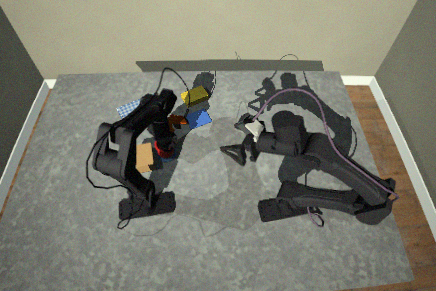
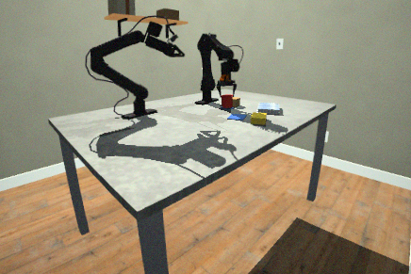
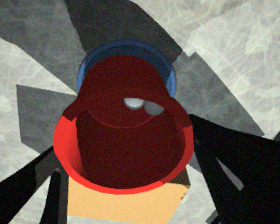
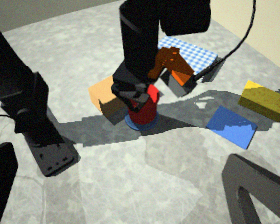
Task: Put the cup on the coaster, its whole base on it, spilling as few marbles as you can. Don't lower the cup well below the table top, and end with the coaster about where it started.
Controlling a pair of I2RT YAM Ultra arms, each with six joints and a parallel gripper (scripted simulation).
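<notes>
Now: the red cup 3 cm below my left hand. The rest, counted from my left hand: tan block (4 cm behind, 8 cm to the left, 5 cm below); blue square (18 cm ahead, 12 cm to the right, 7 cm below).
</notes>
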